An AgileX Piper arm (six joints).
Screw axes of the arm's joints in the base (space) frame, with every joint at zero. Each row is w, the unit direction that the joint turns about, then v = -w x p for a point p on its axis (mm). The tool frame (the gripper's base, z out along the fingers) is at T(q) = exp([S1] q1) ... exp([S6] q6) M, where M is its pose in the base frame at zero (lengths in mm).
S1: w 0 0 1 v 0 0 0
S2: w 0 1 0 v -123 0 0
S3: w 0 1 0 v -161.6 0 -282.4
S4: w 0.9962 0 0.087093 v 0 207.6 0
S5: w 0 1 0 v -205.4 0 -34.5
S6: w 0.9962 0 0.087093 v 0 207.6 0
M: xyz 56.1 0 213.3 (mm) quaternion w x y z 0.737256 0 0.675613 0
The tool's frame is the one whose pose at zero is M.
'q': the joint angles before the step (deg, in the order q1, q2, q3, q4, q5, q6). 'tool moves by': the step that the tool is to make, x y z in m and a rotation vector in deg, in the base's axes. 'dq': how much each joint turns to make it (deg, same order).
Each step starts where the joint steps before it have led.
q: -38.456 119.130 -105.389 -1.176 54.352 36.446
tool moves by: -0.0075 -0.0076 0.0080 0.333 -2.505 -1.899
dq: -1.609 -0.911 -0.010 1.847 -0.808 0.031
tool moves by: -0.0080 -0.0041 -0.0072 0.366 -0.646 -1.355
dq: -1.134 -0.773 2.973 0.673 -2.454 0.084
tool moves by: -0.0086 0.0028 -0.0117 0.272 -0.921 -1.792
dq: -0.465 -1.706 5.584 0.181 -4.415 1.353
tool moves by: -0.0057 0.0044 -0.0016 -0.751 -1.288 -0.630
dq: -0.058 -1.876 3.677 0.044 -3.274 0.549
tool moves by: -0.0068 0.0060 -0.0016 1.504 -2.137 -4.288
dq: 0.005 -1.993 3.670 -0.005 -2.363 4.951
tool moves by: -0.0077 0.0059 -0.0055 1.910 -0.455 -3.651
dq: -0.010 -1.494 3.452 -0.595 -1.090 4.447
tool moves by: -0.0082 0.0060 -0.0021 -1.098 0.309 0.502
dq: 0.001 -2.006 3.670 -0.967 -2.163 -0.216
